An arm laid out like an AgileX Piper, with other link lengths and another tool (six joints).
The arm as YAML. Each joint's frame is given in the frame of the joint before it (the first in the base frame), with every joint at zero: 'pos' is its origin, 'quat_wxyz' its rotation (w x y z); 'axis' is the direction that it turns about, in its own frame. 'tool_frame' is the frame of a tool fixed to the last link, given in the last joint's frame.
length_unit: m
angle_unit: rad
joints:
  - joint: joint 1
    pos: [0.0, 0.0, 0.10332]
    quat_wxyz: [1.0, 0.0, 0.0, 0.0]
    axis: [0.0, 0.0, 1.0]
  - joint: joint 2
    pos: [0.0, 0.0, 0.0]
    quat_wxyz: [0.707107, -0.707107, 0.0, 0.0]
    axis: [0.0, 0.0, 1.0]
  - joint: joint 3
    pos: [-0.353, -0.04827, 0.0]
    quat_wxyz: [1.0, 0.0, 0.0, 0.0]
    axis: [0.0, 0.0, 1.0]
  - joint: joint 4
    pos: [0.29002, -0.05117, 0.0]
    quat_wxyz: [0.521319, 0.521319, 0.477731, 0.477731]
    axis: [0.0, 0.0, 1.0]
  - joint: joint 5
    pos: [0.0, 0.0, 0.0]
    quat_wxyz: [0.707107, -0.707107, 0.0, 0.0]
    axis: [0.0, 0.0, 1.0]
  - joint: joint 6
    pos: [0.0, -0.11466, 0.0]
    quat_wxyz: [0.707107, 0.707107, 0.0, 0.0]
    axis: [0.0, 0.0, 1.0]
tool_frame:
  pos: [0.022, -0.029, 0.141]
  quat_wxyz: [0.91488, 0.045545, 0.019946, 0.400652]
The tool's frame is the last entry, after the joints.
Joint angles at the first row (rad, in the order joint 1, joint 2, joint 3, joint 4, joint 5, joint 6):
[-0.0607, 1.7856, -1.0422, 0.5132, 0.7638, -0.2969]
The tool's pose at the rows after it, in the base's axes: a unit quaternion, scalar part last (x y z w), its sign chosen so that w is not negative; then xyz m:
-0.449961 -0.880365 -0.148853 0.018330 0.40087 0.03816 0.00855
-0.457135 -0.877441 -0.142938 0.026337 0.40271 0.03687 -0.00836
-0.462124 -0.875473 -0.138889 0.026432 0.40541 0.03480 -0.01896
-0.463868 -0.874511 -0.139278 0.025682 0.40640 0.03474 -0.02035
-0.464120 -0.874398 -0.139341 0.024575 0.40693 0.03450 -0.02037
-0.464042 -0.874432 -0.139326 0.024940 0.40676 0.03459 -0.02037
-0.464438 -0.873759 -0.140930 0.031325 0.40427 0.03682 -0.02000
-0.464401 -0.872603 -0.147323 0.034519 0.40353 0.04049 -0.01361
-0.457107 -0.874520 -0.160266 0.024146 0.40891 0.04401 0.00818
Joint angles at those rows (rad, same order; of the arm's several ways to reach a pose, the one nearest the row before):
[-0.0607, 1.8411, -1.0422, 0.5208, 0.7585, -0.2969]
[-0.0606, 1.8843, -1.0431, 0.5263, 0.7345, -0.2969]
[-0.0607, 1.9102, -1.0429, 0.5284, 0.7100, -0.2969]
[-0.0607, 1.9139, -1.0429, 0.5315, 0.7045, -0.2969]
[-0.0607, 1.9139, -1.0429, 0.5316, 0.7022, -0.2969]
[-0.0606, 1.9139, -1.0429, 0.5316, 0.7029, -0.2969]
[-0.0607, 1.9139, -1.0429, 0.5372, 0.7150, -0.2969]
[-0.0606, 1.9020, -1.0466, 0.5478, 0.7339, -0.2969]
[-0.0607, 1.8621, -1.0674, 0.5517, 0.7679, -0.2969]

